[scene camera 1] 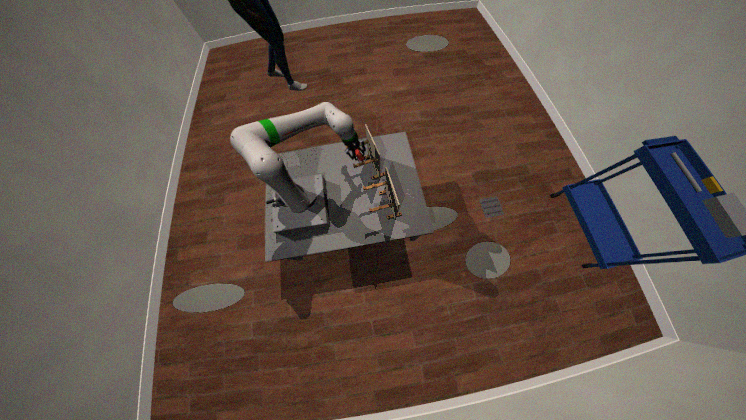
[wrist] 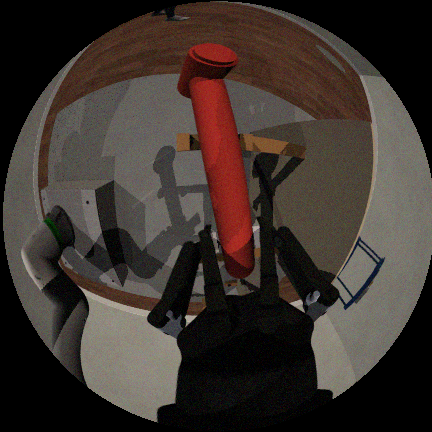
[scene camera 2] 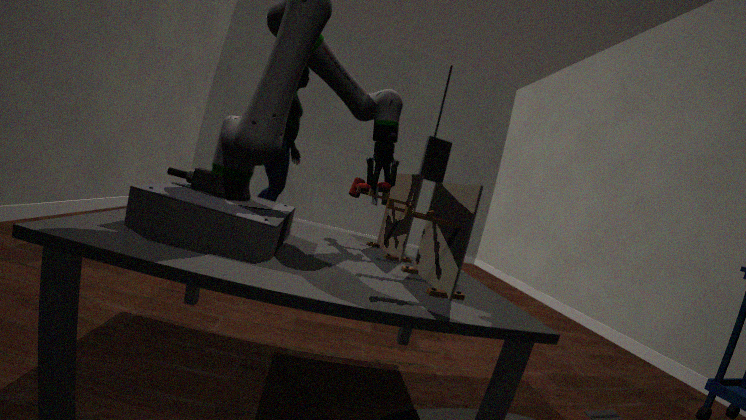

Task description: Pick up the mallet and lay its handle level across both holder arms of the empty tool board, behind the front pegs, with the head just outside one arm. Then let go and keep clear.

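Frame: origin at the arm's base, x ahead, y left, z up, level; centimetres.
Where they show: gripper, between the fingertips: (scene camera 2: 379,204); arm's base, origin of its link: (wrist: 62,225) (scene camera 2: 226,194).
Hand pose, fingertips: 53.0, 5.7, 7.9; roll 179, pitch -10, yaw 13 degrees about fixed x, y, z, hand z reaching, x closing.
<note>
Each offset is from my fingertips to the centre of the thing, as dx, dy, dz. Level surfaces: height alone.
The red mallet {-2.9, +8.0, +5.7} (scene camera 1: 359,154) (scene camera 2: 357,187) (wrist: 220,145) is held by its handle at the far tool board {+4.0, +2.5, -1.9} (scene camera 1: 372,143) (scene camera 2: 409,183) (wrist: 325,175). My gripper (scene camera 1: 356,150) (scene camera 2: 379,194) (wrist: 232,212) points down and is shut on the handle near its free end. In the wrist view the handle crosses over one orange holder arm (wrist: 270,144), with the head outside that arm. The other arm is mostly hidden by handle and fingers. The handle looks about level in scene camera 2; I cannot tell whether it touches the arms. No tool shows on this board besides the mallet.
A second tool board {+5.1, -30.7, -2.9} (scene camera 1: 392,190) (scene camera 2: 428,255) stands beside it on the grey table {dz -18.2} (scene camera 1: 399,143). A dark box with a thin rod (scene camera 2: 436,159) shows behind the boards. My base block (scene camera 2: 203,224) is at the left. A person (scene camera 1: 278,46) stands beyond; a blue cart (scene camera 1: 600,224) is at the right.
</note>
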